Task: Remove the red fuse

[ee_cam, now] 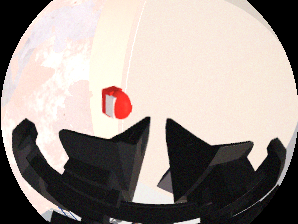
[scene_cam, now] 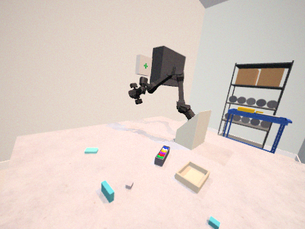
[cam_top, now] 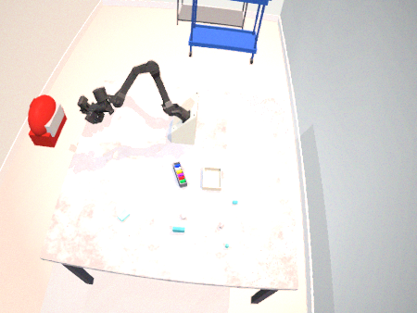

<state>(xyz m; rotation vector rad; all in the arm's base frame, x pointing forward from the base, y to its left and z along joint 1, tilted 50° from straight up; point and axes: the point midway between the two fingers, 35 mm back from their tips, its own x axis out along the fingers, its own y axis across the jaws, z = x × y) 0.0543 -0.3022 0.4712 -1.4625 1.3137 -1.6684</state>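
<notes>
Right now my gripper tip is 73 cm to the right of the shallow beige tray, 26 cm above it and 25 cm short of it.
</notes>
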